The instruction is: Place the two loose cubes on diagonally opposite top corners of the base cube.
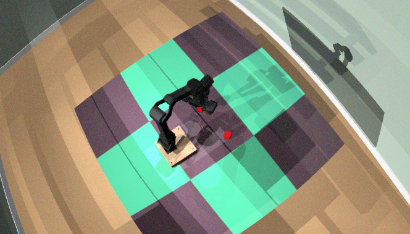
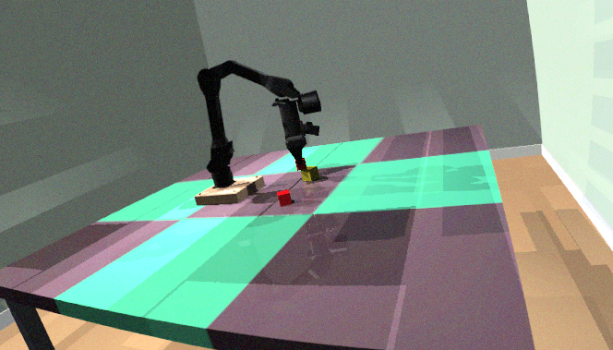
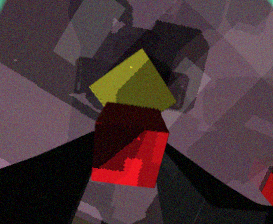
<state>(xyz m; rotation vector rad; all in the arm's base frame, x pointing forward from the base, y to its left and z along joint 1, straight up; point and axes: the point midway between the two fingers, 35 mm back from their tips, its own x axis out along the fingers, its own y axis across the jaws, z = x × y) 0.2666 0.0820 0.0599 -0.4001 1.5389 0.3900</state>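
My gripper tip is 40 mm above the yellow cube, 20 mm short of it and 10 mm to the right of it.
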